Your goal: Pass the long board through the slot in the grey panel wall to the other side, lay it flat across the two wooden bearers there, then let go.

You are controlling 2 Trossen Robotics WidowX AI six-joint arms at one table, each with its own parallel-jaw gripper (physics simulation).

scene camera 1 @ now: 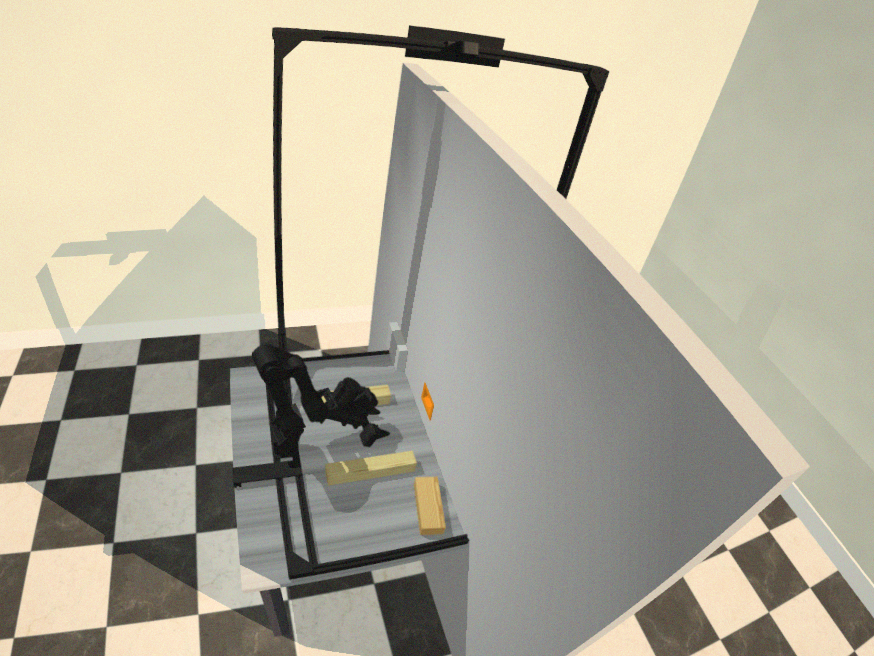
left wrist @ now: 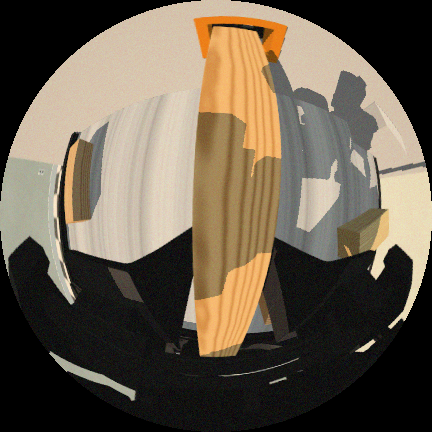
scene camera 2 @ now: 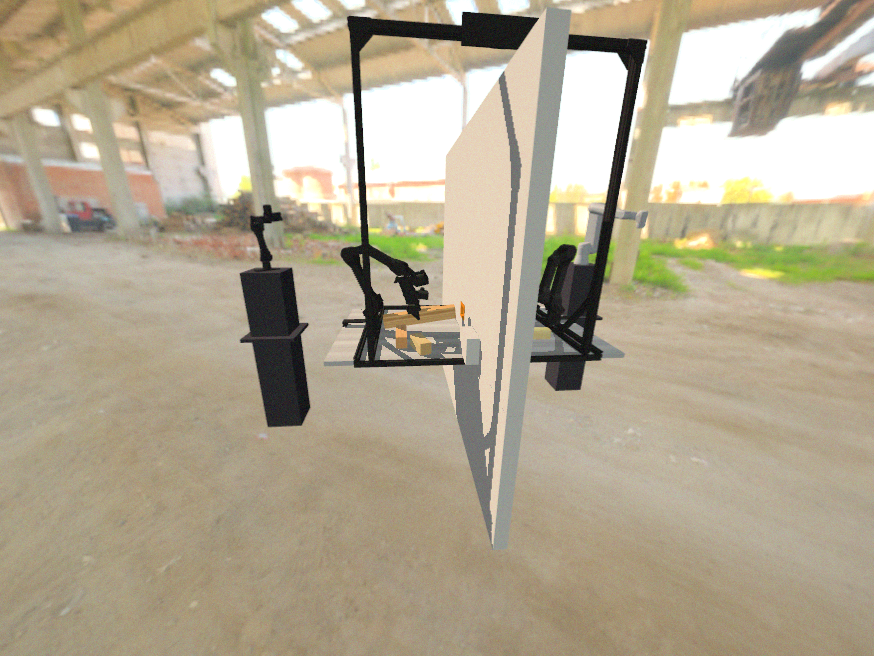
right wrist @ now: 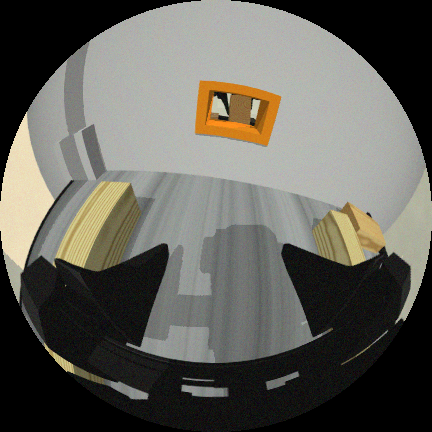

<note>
My right gripper is open and holds nothing. I also see my left gripper, an orange-framed slot and a grey panel wall.
My right gripper also shows in the right wrist view.
</note>
